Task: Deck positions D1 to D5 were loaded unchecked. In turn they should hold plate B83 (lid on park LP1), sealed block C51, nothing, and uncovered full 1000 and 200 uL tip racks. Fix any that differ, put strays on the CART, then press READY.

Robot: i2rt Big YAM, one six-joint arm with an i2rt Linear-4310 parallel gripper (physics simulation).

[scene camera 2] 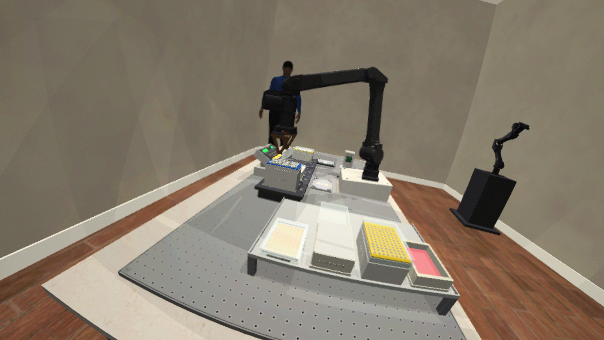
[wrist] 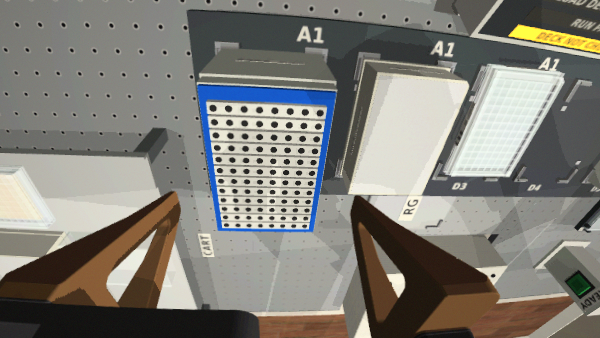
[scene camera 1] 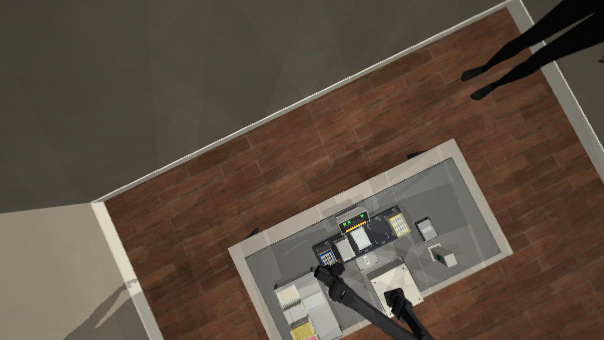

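Where they show: gripper, fingertip midpoint: (scene camera 2: 282,151) (wrist: 267,202) (scene camera 1: 329,263); arm's base, link origin: (scene camera 2: 369,177) (scene camera 1: 394,296).
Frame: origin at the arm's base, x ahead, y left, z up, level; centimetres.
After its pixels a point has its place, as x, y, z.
Observation:
A tip rack with a blue rim and rows of dark holes (wrist: 267,160) @[36.9, 33.8, 7.0] (scene camera 1: 327,258) @[38.1, 34.0, 6.8] (scene camera 2: 283,177) @[33.6, 37.7, 2.2] stands on the leftmost deck position. My gripper (wrist: 267,202) @[37.0, 33.7, 11.0] (scene camera 2: 283,149) @[37.0, 33.7, 11.0] is open and empty above it; in the wrist view the fingertips lie either side of its lower part. A white-topped block (wrist: 407,130) @[39.0, 21.8, 1.4] (scene camera 1: 344,249) @[38.1, 22.0, 1.4] stands beside it. A clear lidded-looking plate (wrist: 507,120) @[41.7, 9.7, -1.1] (scene camera 1: 360,238) @[40.9, 9.7, -1.1] lies at D3. D4 shows bare corner brackets. A yellow-rimmed rack (scene camera 1: 399,225) @[43.9, -14.8, 4.3] (scene camera 2: 303,152) @[42.5, -11.0, 2.6] stands at the far end. The green READY button (wrist: 580,284) @[15.5, -34.3, 0.4] (scene camera 2: 349,159) @[14.5, -34.4, 0.2] is on a small post.
The CART (scene camera 2: 286,208) @[25.6, 51.4, -1.9] holds a tan-welled plate (scene camera 2: 285,240) @[19.0, 67.2, -0.2], a white block (scene camera 2: 334,245) @[8.5, 66.5, 2.3], a yellow rack (scene camera 2: 386,244) @[-1.6, 64.9, 5.1] and a pink trough (scene camera 2: 425,262) @[-13.7, 59.3, -0.5]. The display's yellow banner (wrist: 555,38) @[49.6, 13.9, 2.0] is partly cut off. A small pad (scene camera 2: 321,185) @[23.1, 11.6, -7.0] lies between deck and robot base (scene camera 2: 365,187) @[1.6, 9.8, -2.7].

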